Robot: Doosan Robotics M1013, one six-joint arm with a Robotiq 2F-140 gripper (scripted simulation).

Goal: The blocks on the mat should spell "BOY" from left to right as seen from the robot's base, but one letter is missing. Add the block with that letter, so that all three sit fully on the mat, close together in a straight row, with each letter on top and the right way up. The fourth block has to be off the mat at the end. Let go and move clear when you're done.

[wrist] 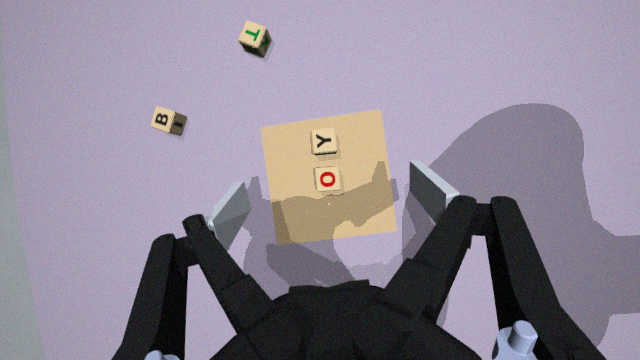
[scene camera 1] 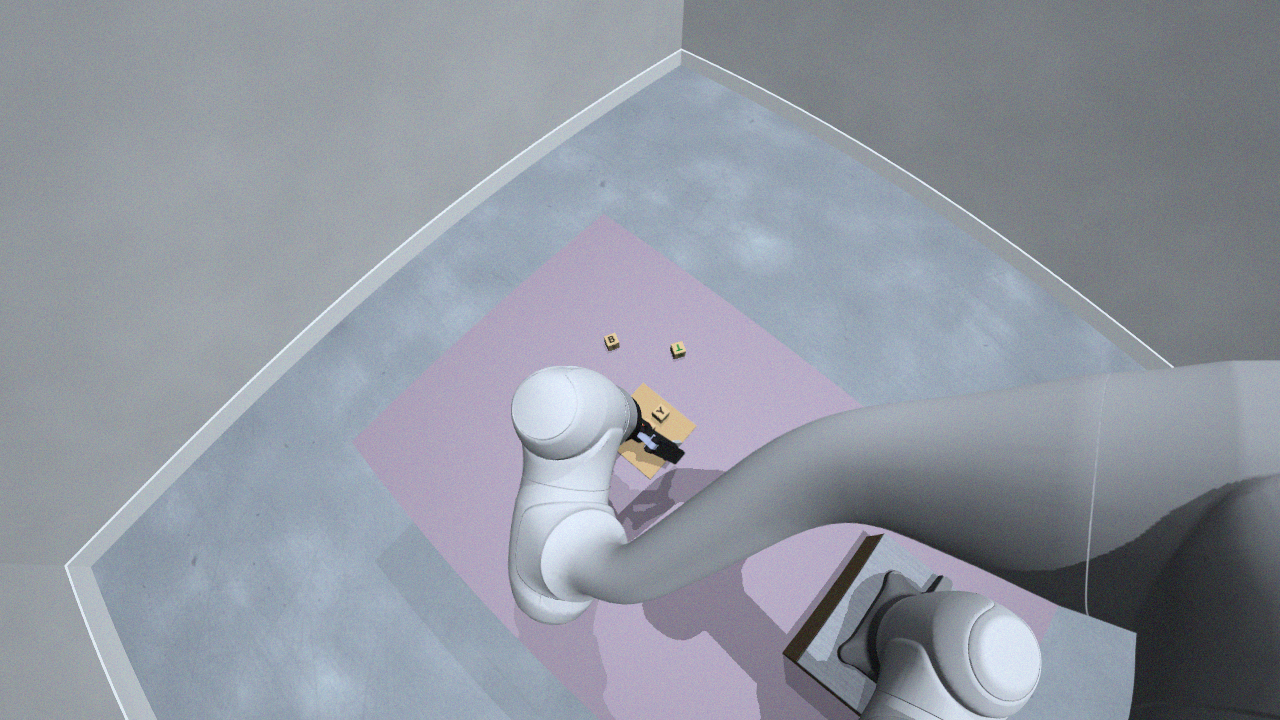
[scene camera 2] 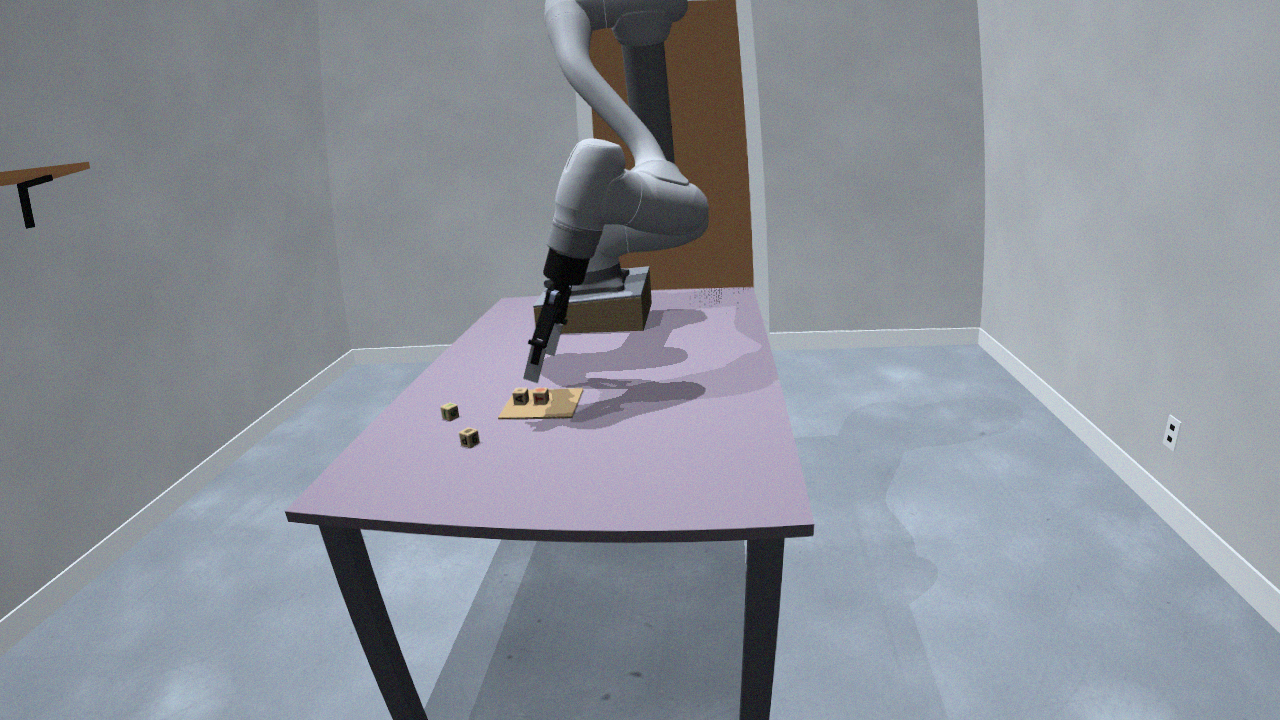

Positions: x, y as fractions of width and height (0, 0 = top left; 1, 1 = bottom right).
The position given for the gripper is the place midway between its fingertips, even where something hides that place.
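A mat (scene camera 1: 0.53, 0.59) is part of the scene, and it is visible both in scene camera 2 (scene camera 2: 0.44, 0.56) and in the wrist view (wrist: 0.57, 0.57). The robot's gripper (scene camera 2: 0.42, 0.51) can be seen as well, with the wrist view (wrist: 0.51, 0.52) and scene camera 1 (scene camera 1: 0.50, 0.58) also showing the gripper.
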